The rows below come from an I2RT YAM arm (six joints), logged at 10 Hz.
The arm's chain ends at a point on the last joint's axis. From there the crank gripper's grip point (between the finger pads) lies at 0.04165 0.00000 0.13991 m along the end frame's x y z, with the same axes.
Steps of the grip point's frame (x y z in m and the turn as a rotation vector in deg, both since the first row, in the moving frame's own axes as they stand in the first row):
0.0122 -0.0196 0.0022 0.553 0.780 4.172
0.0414 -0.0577 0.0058 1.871 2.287 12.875
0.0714 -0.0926 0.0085 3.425 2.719 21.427
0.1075 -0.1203 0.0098 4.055 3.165 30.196
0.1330 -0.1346 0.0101 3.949 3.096 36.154
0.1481 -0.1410 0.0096 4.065 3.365 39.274
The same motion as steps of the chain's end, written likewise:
0.0104 -0.0214 0.0028 0.553 0.780 4.172
0.0364 -0.0631 0.0075 1.871 2.287 12.875
0.0663 -0.1009 0.0104 3.425 2.719 21.427
0.1033 -0.1339 0.0118 4.055 3.165 30.196
0.1311 -0.1525 0.0118 3.949 3.096 36.154
0.1467 -0.1610 0.0115 4.065 3.365 39.274

